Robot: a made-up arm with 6 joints.
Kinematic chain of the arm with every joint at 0, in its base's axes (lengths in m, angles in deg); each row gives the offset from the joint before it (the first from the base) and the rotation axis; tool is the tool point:
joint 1: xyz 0 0 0.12 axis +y
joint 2: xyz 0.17 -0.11 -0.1 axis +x
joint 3: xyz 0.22 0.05 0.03 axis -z
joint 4: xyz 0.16 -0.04 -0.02 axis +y
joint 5: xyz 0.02 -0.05 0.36 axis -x
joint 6: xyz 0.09 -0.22 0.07 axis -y
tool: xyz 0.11 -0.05 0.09
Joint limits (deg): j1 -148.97..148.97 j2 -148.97..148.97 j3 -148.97..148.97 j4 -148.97..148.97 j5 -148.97..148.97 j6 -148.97..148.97
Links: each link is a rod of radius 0.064 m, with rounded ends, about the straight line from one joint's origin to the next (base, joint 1, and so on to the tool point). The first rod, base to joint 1, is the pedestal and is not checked.
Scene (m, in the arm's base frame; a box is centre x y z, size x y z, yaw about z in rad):
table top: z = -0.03
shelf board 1: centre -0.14 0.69 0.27 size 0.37 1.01 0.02 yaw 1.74
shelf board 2: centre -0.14 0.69 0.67 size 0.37 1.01 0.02 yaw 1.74
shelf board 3: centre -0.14 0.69 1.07 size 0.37 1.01 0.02 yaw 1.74
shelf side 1: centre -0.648 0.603 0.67 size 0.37 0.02 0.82 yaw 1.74
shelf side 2: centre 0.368 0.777 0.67 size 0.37 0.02 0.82 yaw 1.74
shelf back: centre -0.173 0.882 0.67 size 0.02 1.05 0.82 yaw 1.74
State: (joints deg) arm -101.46 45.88 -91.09 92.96 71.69 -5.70
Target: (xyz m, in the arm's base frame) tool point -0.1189 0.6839 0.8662
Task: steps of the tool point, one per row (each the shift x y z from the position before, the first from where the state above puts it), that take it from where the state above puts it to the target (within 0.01 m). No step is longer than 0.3 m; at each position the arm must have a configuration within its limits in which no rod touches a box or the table.
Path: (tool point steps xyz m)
1: -0.0029 -0.0722 -0.0232
2: 0.0032 -0.0908 -0.0033
3: 0.0198 -0.1005 0.0110
4: 0.0423 -0.1013 0.0157
5: 0.0948 0.0055 0.2278
6: 0.2065 -0.0131 0.1861
7: -0.0616 0.1473 -0.0173
8: -0.0222 0.1223 -0.0212
9: 0.0073 0.0831 0.0006
10: 0.0105 0.0332 0.0379

